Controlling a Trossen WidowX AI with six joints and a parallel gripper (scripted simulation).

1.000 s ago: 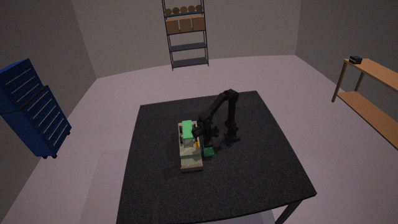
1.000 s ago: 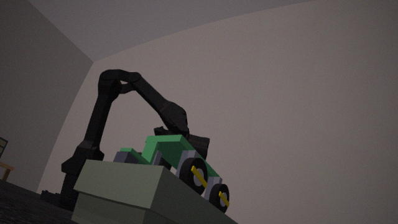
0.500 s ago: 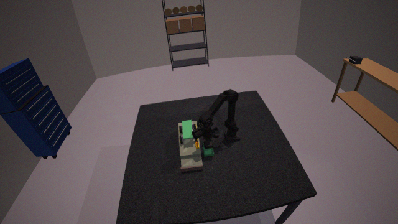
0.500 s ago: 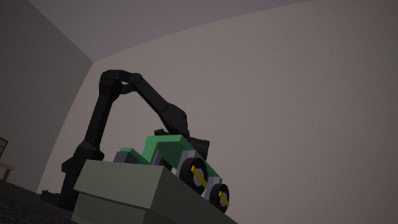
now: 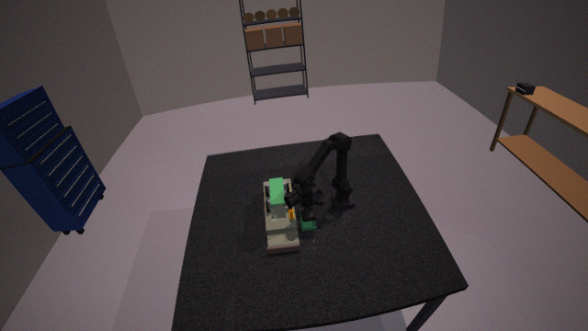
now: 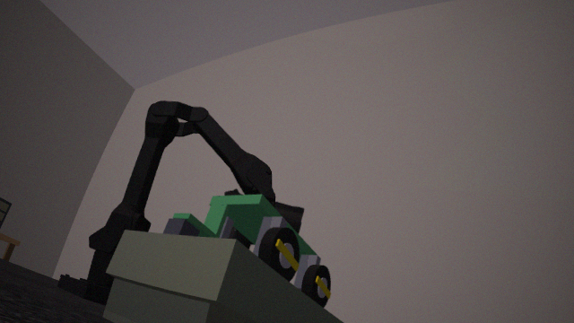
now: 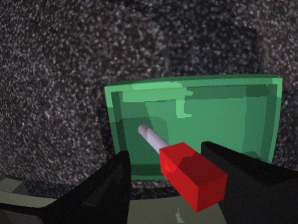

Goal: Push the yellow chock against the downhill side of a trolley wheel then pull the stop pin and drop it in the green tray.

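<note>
Now: gripper tip 20 mm to the right of the green tray and 50 mm above it. The rest, counted from my gripper tip: red-headed stop pin (right at my gripper tip); then yellow chock (80 mm ahead, 20 mm to the left, 40 mm above); then pale ramp (140 mm ahead, 80 mm to the right).
</note>
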